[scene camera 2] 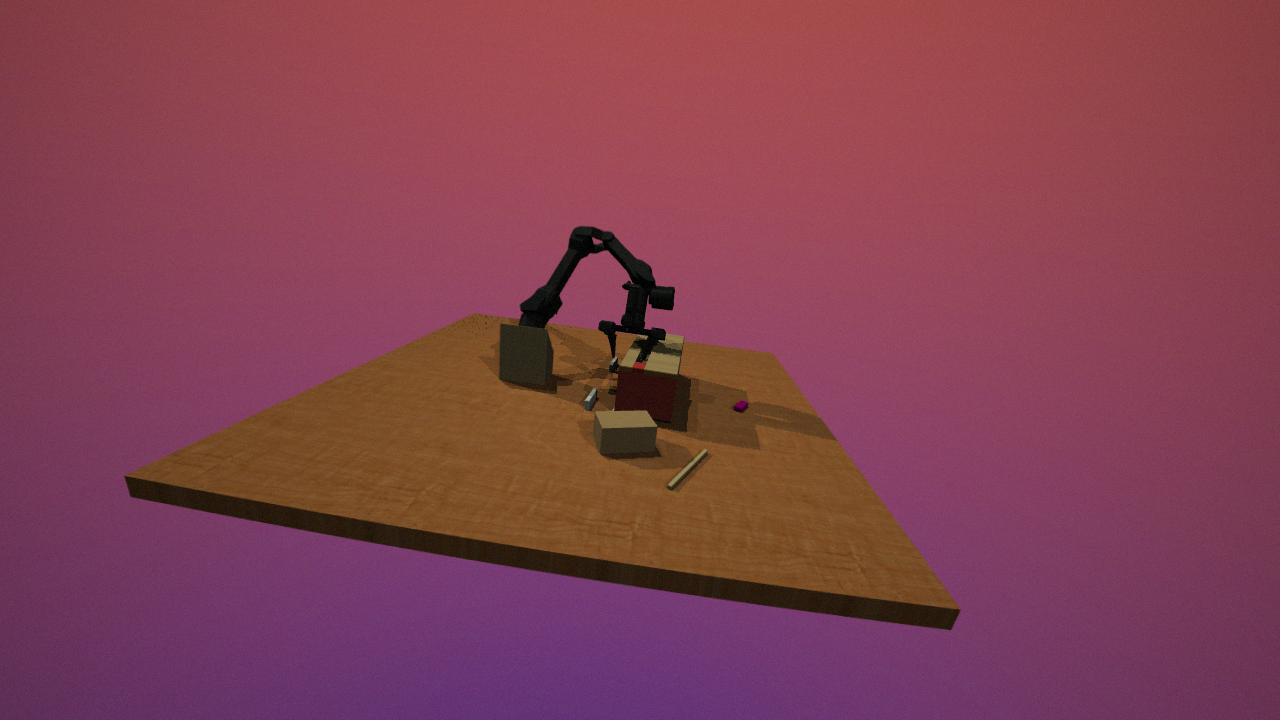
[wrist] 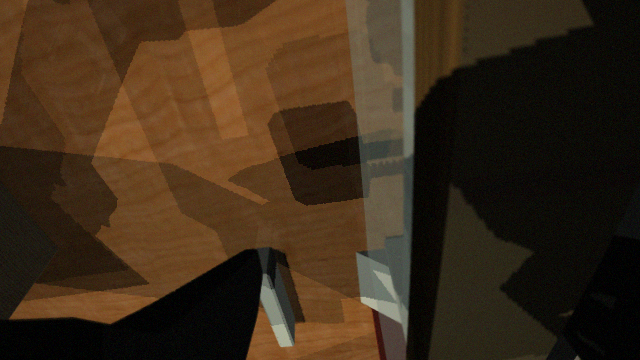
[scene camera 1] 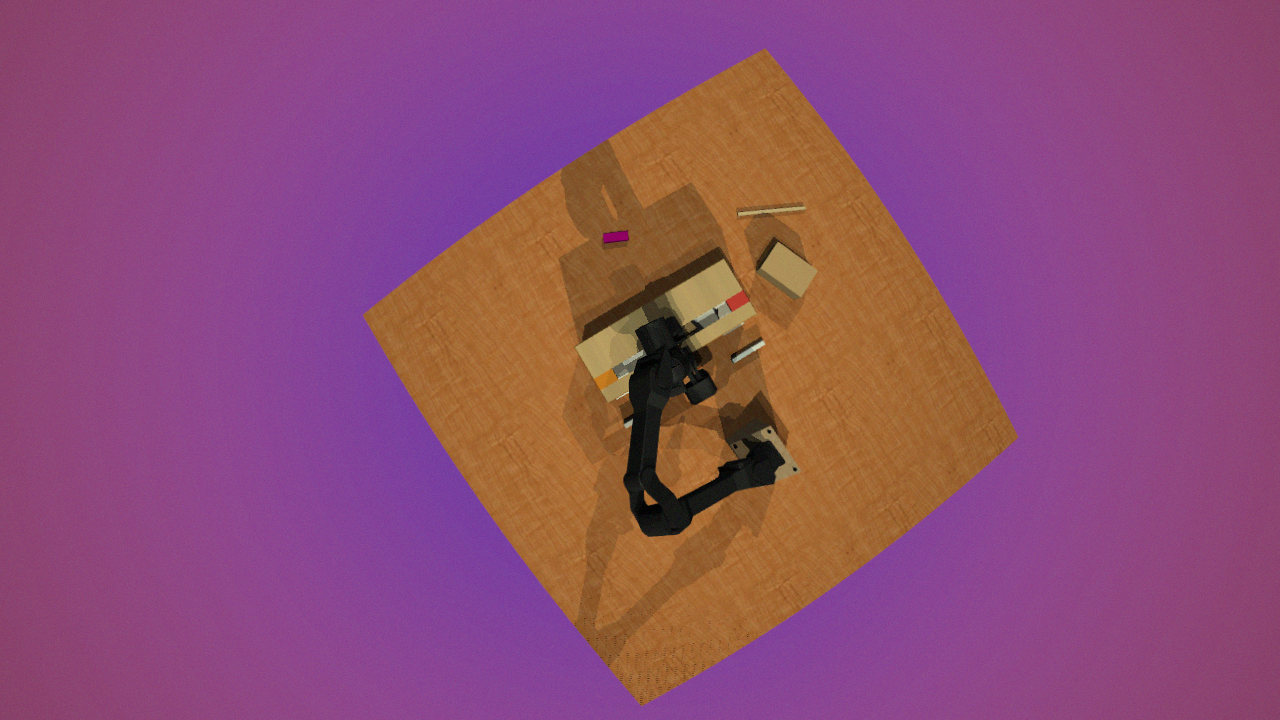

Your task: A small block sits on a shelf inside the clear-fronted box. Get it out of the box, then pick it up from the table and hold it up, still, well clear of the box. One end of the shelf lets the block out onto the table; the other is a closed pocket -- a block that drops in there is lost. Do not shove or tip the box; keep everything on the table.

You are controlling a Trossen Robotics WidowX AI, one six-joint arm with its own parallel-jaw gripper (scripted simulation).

Path:
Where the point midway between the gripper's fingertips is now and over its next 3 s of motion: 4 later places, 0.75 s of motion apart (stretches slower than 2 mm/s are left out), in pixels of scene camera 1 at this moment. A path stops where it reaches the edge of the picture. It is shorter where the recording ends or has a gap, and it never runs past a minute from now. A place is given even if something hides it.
The gripper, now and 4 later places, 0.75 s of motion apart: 691, 354; 691, 353; 698, 348; 698, 348; 706, 344

